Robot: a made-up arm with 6 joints.
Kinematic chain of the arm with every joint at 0, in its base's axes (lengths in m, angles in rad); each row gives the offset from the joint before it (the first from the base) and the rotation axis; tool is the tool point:
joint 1: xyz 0 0 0.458 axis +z
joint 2: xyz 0 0 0 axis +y
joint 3: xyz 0 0 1.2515 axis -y
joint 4: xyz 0 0 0 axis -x
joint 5: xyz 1.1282 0 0 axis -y
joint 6: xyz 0 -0.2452 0 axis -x
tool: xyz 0 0 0
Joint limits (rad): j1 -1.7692..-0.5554 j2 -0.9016..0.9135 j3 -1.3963..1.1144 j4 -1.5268..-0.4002 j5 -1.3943..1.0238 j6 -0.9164..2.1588
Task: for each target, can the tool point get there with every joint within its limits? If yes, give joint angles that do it. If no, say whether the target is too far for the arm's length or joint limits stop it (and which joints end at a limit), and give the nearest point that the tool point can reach.
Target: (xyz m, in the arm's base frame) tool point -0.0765 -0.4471 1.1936
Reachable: yes | joints -1.5737 -0.5522 -0.6386 -1.2590 0.2550 1.6748
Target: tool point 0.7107 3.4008 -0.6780
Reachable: no: too far | nearest point 0.0101 0.1050 0.4831 | short by 3.564 m
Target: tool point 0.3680 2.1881 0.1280
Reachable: no: joint limits stop it (at a limit: joint 1, joint 2, joint 3) | nearest point 0.0098 0.1051 0.4832 | short by 2.143 m
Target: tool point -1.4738 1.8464 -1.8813
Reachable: no: too far | nearest point -0.1068 0.1115 0.5140 | short by 3.258 m
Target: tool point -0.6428 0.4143 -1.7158
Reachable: no: joint limits stop it (at a limit: joint 1, joint 2, joint 4) | nearest point -0.3281 -0.4864 0.1833 | short by 2.125 m
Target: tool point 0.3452 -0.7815 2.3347
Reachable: yes | joints -0.9102 -0.0927 0.6118 -0.5658 0.0880 -0.2321
